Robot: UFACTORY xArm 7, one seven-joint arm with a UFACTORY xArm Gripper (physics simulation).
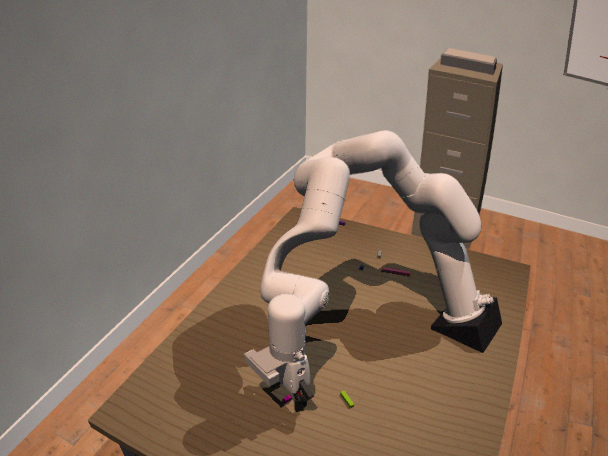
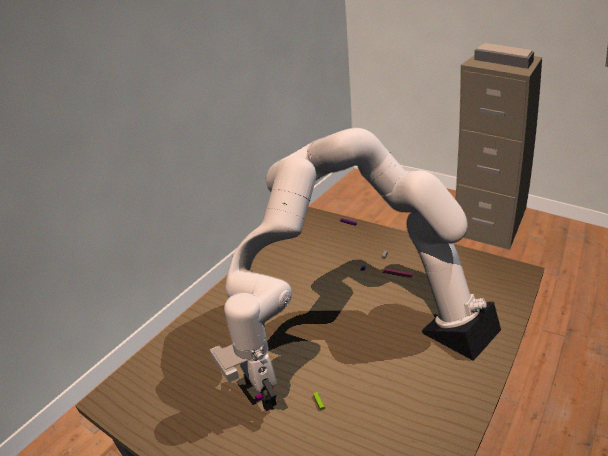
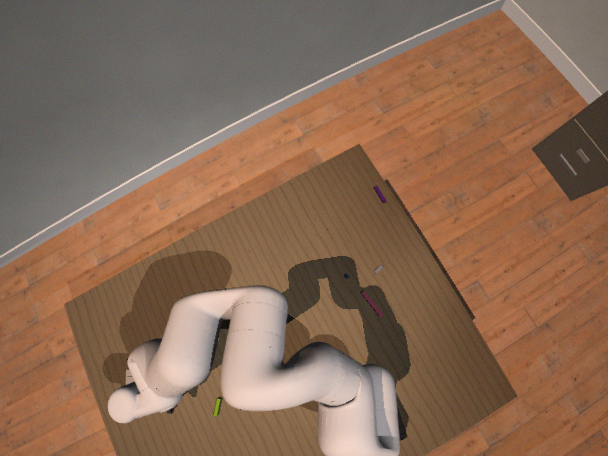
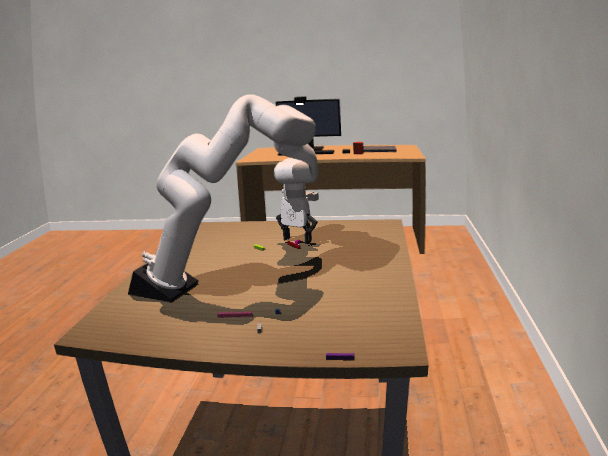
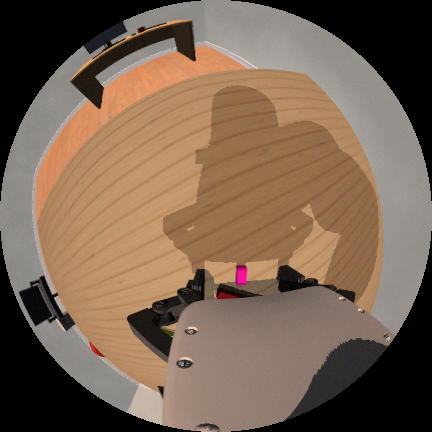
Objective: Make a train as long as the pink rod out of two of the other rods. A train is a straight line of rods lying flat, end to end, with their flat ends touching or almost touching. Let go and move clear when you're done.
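Frame: origin at the arm's base, x ahead, y left, z up, level; centimetres.
Seen in the pictures: gripper, fingertip midpoint: (image 1: 288, 396) (image 2: 261, 394) (image 4: 297, 241) (image 5: 243, 280); arm's base, link origin: (image 1: 464, 311) (image 2: 458, 315) (image 4: 166, 275).
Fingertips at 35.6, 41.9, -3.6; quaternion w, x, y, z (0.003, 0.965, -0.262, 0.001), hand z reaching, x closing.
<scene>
Offsets run from my fingertips to a thing's middle, as dx, dy, dz. Level surfaces: height alone.
The long pink rod {-11.7, -58.9, -0.4} (image 1: 395, 272) (image 2: 398, 272) (image 3: 372, 304) (image 4: 235, 315) lies flat near the robot's base. My gripper (image 4: 297, 237) (image 5: 243, 280) is open, pointing down, with its fingertips close to the table around the red rod {-1.1, -2.9, -0.4} (image 4: 293, 245) (image 5: 228, 295), which is partly hidden. A short magenta rod {+0.1, +0.6, -0.4} (image 1: 286, 399) (image 2: 258, 397) (image 4: 297, 242) (image 5: 241, 275) lies just beyond the red one. A lime rod {-13.1, -4.5, -0.4} (image 1: 347, 399) (image 2: 319, 401) (image 3: 217, 406) (image 4: 259, 247) lies off to one side. A purple rod {+15.1, -80.4, -0.4} (image 2: 348, 221) (image 3: 380, 194) (image 4: 340, 356) lies near the table's edge.
A small white rod {-4.2, -66.4, -0.4} (image 2: 384, 254) (image 3: 379, 269) (image 4: 259, 328) and a small blue piece {-0.8, -57.2, -0.4} (image 2: 363, 268) (image 3: 346, 276) (image 4: 278, 311) lie near the pink rod. The arm's black base (image 1: 470, 327) (image 4: 160, 285) stands on the table {dz -1.0} (image 4: 370, 325). A desk (image 4: 340, 175) and a cabinet (image 2: 495, 120) stand apart from it.
</scene>
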